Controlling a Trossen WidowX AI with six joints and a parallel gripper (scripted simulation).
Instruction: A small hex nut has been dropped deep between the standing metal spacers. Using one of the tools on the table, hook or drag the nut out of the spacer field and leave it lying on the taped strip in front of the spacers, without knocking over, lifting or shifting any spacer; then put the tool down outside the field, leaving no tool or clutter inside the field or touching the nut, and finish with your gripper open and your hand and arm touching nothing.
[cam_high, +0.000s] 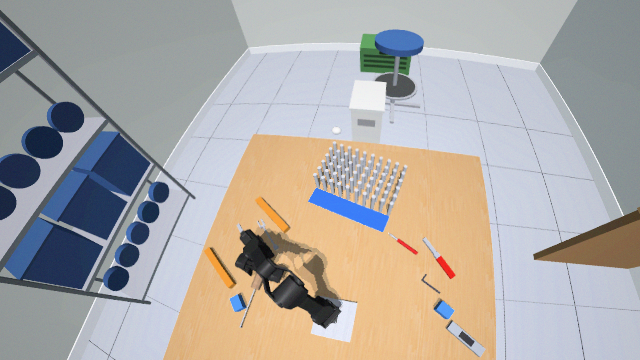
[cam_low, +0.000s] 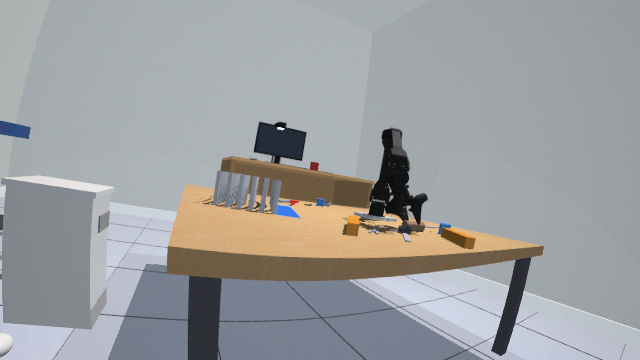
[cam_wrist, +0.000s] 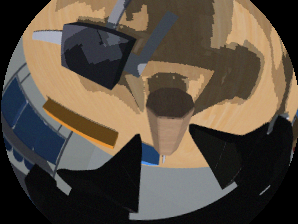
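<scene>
The brown-handled hook tool is 11 cm behind my gripper tip, 1 cm to the left of it and 1 cm below it. Also, from my gripper tip: red screwdriver 55 cm to the right, 24 cm ahead, 1 cm below; blue taped strip 37 cm ahead, 32 cm to the right, 2 cm below; small wrench 20 cm ahead, 2 cm below, 1 cm to the left.
</scene>
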